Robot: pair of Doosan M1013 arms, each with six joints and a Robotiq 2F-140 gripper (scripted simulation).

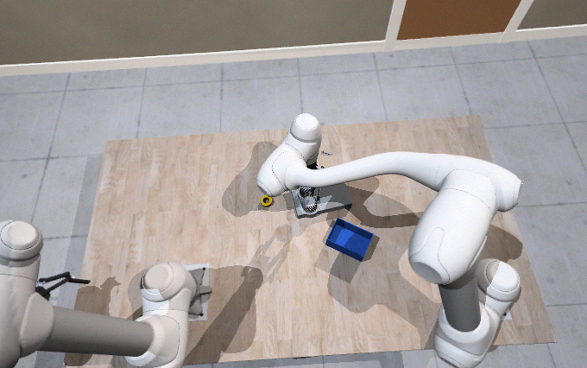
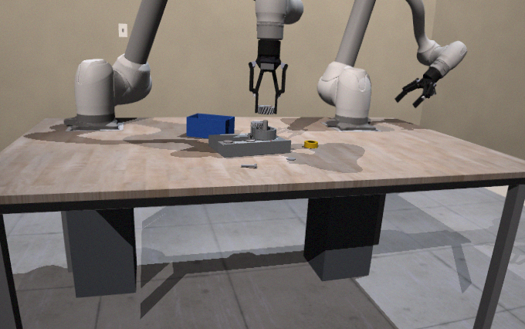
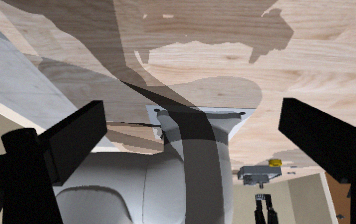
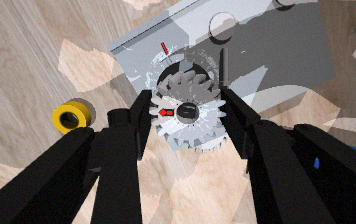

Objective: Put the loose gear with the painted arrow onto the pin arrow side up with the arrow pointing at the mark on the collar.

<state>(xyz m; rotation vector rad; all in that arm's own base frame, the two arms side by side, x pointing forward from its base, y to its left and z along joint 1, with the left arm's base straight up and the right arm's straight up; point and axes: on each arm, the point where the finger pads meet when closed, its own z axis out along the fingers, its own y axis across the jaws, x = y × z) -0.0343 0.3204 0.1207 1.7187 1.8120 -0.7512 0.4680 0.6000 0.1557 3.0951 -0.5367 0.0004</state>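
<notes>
Now: the loose gear 2 cm below my right hand. From my right hand the other things lie so: bolt: 24 cm ahead, 15 cm below, 9 cm to the right; blue bin: 20 cm behind, 17 cm to the right, 14 cm below.
</notes>
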